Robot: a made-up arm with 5 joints. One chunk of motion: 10 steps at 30 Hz.
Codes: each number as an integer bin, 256 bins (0 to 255) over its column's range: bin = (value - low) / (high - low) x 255, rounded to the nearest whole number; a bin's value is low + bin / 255 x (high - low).
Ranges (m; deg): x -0.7..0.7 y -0.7..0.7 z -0.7..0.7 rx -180..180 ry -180..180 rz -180..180
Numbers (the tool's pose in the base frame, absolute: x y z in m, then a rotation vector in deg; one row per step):
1: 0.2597 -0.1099 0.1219 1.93 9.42 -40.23
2: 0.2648 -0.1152 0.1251 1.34 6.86 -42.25
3: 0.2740 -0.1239 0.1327 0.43 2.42 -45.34
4: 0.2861 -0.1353 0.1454 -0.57 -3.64 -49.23
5: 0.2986 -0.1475 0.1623 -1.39 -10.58 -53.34
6: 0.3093 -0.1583 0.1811 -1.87 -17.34 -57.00
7: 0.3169 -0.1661 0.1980 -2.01 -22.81 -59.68
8: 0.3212 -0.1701 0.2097 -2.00 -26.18 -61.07
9: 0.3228 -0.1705 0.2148 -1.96 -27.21 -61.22
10: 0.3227 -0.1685 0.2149 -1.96 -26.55 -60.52
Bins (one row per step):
1: 175 107 150 129 134 99
2: 176 107 150 128 132 98
3: 177 105 152 128 129 95
4: 180 103 154 127 125 93
5: 182 101 157 127 120 90
6: 184 99 160 126 115 87
7: 185 97 164 126 111 85
8: 186 97 166 126 109 84
9: 186 96 167 126 108 84
10: 186 97 167 126 109 85

